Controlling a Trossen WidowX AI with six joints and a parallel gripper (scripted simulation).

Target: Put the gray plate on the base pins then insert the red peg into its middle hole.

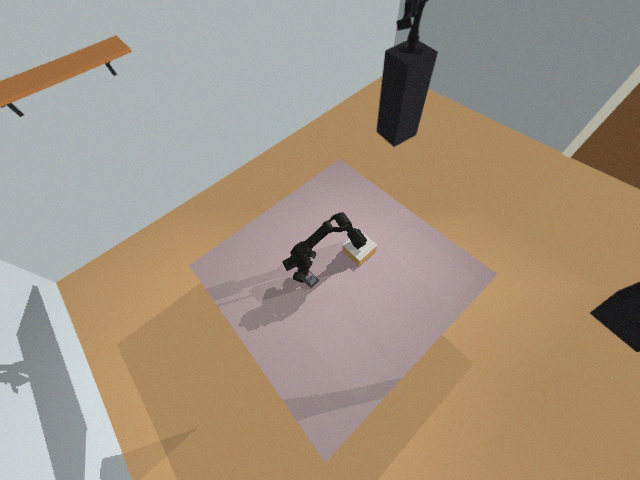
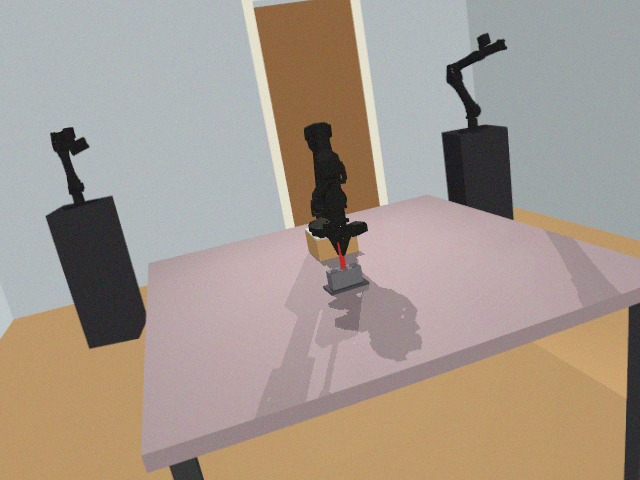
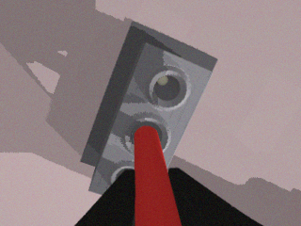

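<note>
My gripper tip is right at the red peg. Round my gripper tip: dark base 90 mm below; then gray plate 50 mm below.
</note>
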